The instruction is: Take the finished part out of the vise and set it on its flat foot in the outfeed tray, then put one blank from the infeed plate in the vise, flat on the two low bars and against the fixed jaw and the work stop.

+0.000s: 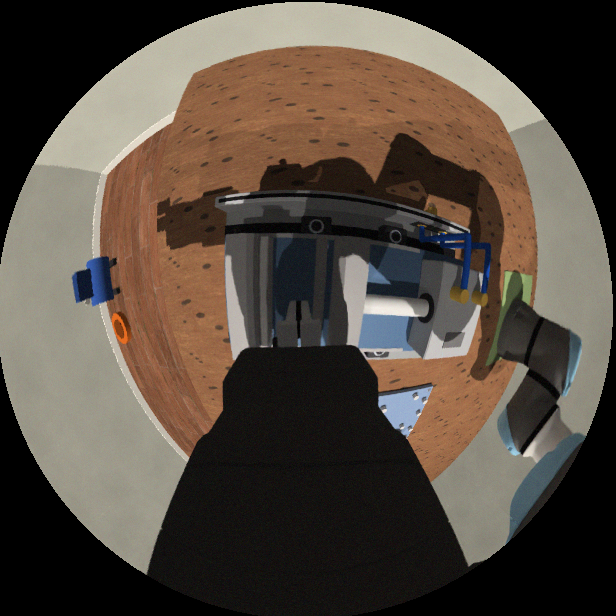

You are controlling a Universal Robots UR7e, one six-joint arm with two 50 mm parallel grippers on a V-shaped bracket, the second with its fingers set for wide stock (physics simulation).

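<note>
My gripper [298, 330] pokes out of its black body just above the grey vise [344, 275]. Its two grey fingers lie close together with only a thin dark line between them, and I see nothing held. They hang over the shadowed blue slot between the vise jaws. The white vise screw [396, 306] runs to the right inside the vise. A blue bracket with two yellow tips [471, 270] stands at the vise's right end. I cannot make out the finished part or any blank. A corner of a light blue dotted plate [409, 409] shows beside the gripper body.
The vise stands on a brown wooden table [321, 126]. A blue block [93, 279] and an orange ring [120, 328] sit at the table's left edge. A green pad [513, 313] lies at the right, partly behind my own arm's links [537, 373].
</note>
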